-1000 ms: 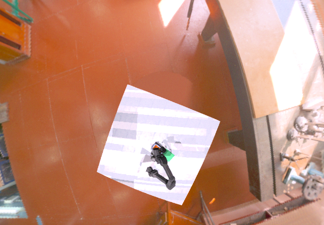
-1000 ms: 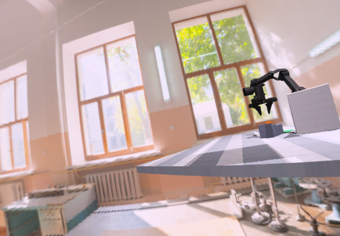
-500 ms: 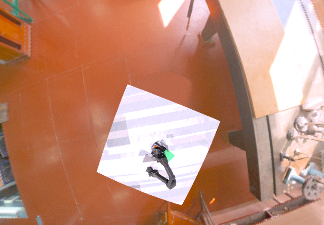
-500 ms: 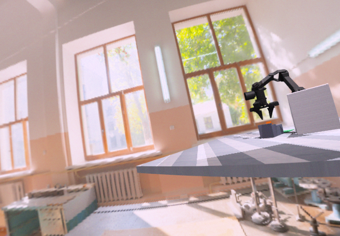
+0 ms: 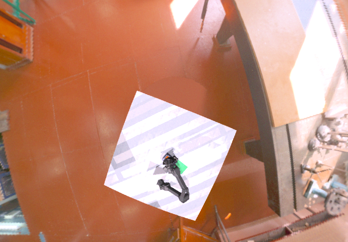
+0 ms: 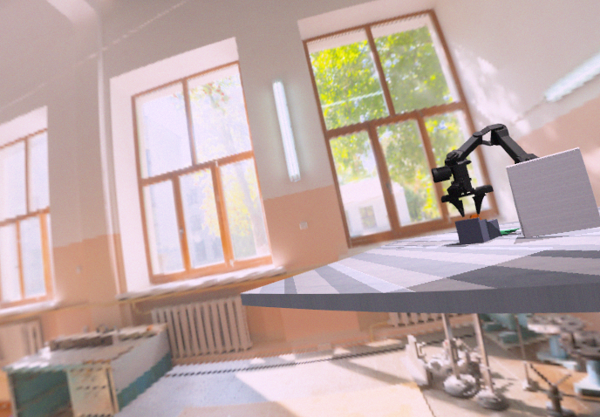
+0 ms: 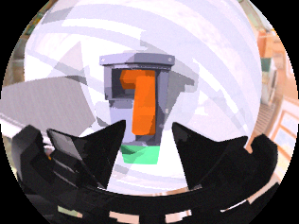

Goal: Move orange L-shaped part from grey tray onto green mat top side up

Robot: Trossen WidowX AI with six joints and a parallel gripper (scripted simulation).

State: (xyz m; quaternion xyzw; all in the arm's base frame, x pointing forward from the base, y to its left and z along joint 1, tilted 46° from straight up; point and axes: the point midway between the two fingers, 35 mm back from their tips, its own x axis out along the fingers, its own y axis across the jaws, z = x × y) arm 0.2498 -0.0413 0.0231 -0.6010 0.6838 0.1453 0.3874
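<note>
My gripper tip is now 6 cm above the orange L-shaped part, 4 cm to the right of it and 1 cm past it. Also, from my gripper tip: green mat: 13 cm to the right, 11 cm below, 7 cm behind.
</note>
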